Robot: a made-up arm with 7 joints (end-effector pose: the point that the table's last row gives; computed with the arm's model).
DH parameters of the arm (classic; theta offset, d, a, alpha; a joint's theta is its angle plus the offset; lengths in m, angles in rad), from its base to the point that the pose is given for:
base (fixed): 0.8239 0 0.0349 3.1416
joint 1: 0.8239 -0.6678 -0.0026 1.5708
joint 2: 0 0.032 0.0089 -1.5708
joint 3: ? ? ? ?
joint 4: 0 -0.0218 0.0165 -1.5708
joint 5: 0 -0.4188 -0.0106 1.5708
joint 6: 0 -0.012 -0.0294 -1.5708
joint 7: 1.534 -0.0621 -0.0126 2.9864
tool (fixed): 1.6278 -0.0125 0 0
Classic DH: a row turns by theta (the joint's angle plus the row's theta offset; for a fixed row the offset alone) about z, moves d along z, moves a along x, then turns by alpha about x.
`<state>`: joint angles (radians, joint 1 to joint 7).
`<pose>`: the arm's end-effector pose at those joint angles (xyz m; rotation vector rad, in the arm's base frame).
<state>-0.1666 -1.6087 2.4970 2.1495 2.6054 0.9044 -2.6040</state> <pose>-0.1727 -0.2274 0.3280 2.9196 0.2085 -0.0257</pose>
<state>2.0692 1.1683 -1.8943 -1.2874 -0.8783 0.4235 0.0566</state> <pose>-0.6158 -0.3763 0.7525 0.1222 -1.1726 -0.1469</pose>
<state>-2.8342 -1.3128 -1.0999 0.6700 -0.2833 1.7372 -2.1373</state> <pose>0.6300 -0.5148 1.0636 1.8205 -0.5161 -0.9658</pose>
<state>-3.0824 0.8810 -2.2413 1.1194 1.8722 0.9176 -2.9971</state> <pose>-0.3951 -0.3438 1.3150 1.0116 -0.9650 0.3182</pose>
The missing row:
joint 3: 0 -0.5042 0.0212 1.5708
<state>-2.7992 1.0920 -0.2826 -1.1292 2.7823 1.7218 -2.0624</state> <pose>-0.3388 0.2582 1.3034 1.6011 1.3721 1.4903</pose>
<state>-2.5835 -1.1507 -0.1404 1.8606 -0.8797 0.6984 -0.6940</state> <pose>0.0944 -0.0991 1.2571 1.3609 -0.7242 -1.4041</pose>
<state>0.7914 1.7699 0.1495 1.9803 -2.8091 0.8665 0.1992</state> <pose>0.1321 -0.1622 0.1628 2.9750 -0.5901 0.6132</pose>
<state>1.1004 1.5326 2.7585 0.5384 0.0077 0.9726 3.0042</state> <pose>0.3907 -0.7697 0.9779 0.3909 -0.0811 -0.8145</pose>
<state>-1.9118 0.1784 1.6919 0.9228 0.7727 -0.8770 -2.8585</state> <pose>0.2657 0.2357 1.4608 -0.4303 1.0753 2.4905</pose>
